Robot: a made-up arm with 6 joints.
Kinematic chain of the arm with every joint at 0, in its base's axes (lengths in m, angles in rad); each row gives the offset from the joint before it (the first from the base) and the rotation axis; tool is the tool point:
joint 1: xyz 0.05 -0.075 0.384 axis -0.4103 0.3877 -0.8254
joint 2: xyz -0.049 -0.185 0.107 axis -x
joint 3: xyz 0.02 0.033 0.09 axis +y
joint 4: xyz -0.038 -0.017 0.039 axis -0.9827 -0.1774 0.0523
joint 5: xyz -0.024 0 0.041 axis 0.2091 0.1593 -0.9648
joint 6: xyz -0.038 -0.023 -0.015 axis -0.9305 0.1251 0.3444
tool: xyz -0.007 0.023 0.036
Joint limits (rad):
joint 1: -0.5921..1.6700
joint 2: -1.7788..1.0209
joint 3: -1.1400..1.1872
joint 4: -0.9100..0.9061
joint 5: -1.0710..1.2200
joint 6: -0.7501..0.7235
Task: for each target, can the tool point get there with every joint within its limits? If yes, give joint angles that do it. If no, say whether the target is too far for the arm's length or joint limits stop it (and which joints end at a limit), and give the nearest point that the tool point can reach.
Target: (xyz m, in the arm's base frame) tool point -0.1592 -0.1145 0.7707
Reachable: yes | joints 1.4798 -1.5220 0.5417 -0.4621 0.8426 -0.1298
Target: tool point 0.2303 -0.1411 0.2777
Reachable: no: joint limits stop it (at a limit: joint 1, joint 2, joint 3, joint 5) | nearest point 0.1974 -0.0725 0.4538 | short by 0.192 m
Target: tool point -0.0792 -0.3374 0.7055
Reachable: yes | joints 0.2988 -0.6059 0.3322 -0.2548 -0.3847 -0.2771
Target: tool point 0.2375 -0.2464 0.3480
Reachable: no: joint limits stop it (at a limit: joint 1, joint 2, joint 3, joint 5, joint 6) | nearest point 0.2315 -0.3662 0.3326 | short by 0.121 m
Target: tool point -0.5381 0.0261 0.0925
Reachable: no: too far | nearest point -0.1191 -0.1352 0.4753 | short by 0.590 m
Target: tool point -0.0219 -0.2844 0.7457
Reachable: yes | joints 0.2753 -0.4049 0.6493 0.2742 -0.3786 -0.0505
